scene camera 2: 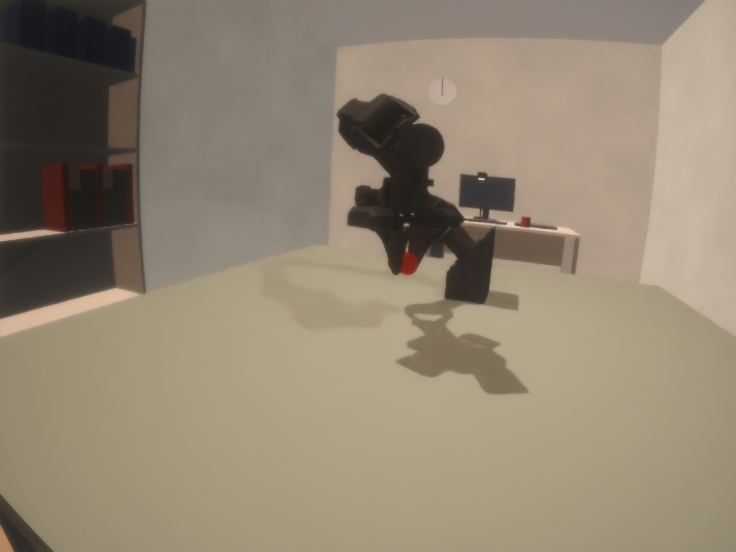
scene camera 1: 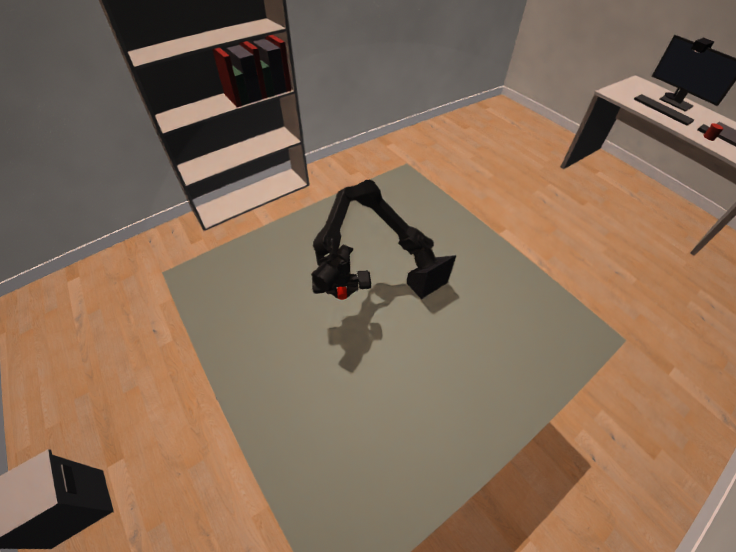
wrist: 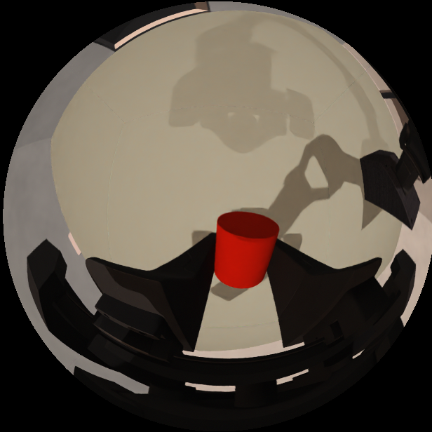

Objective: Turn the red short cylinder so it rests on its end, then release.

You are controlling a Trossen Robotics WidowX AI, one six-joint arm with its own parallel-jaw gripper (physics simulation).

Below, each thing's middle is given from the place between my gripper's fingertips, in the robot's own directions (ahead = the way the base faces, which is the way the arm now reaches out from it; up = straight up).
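The red short cylinder [wrist: 244, 242] is in my sight, and it is 2 cm above my hand.
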